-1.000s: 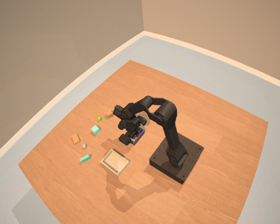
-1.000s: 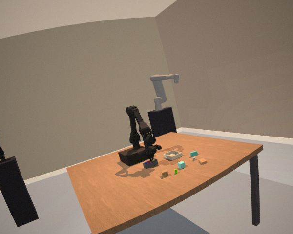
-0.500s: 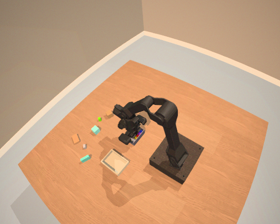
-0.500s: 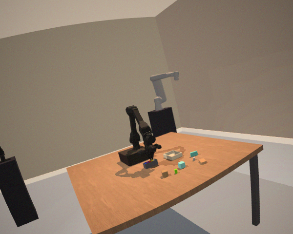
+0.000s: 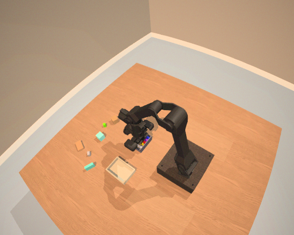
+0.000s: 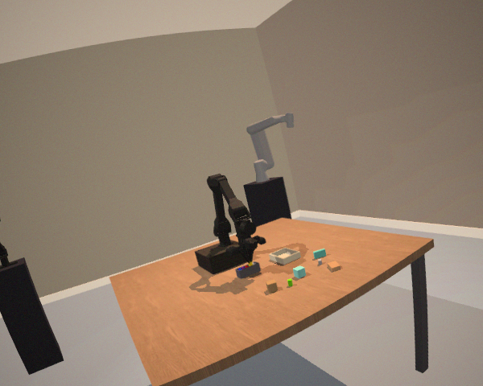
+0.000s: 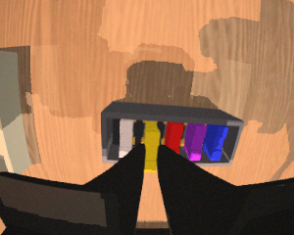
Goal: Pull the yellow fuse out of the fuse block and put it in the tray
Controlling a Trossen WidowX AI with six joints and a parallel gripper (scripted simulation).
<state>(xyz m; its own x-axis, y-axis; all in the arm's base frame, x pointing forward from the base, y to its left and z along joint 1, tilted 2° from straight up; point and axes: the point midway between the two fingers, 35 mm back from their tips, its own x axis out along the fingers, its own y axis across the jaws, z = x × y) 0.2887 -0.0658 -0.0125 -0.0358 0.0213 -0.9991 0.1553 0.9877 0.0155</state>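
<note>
The tray is 19 cm to the left of my gripper tip, 5 cm below it and 3 cm ahead of it. Also, from my gripper tip: yellow fuse 1 cm below.
</note>
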